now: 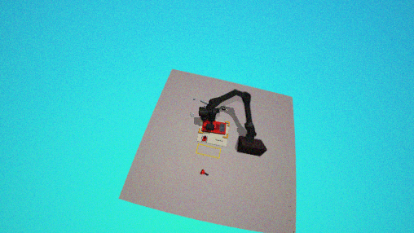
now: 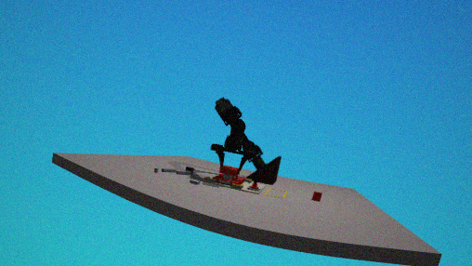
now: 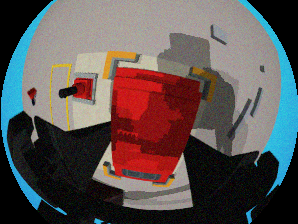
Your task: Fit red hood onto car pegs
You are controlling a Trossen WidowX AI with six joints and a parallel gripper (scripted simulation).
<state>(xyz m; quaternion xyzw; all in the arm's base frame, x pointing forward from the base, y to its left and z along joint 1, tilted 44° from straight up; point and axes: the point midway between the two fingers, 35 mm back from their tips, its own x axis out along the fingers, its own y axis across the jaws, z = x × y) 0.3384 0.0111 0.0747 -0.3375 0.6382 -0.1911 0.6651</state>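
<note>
Right now my gripper tip is 1 cm below the red hood. From my gripper tip the other things lie so: white jig: 4 cm behind, 2 cm to the left, 5 cm below.
</note>
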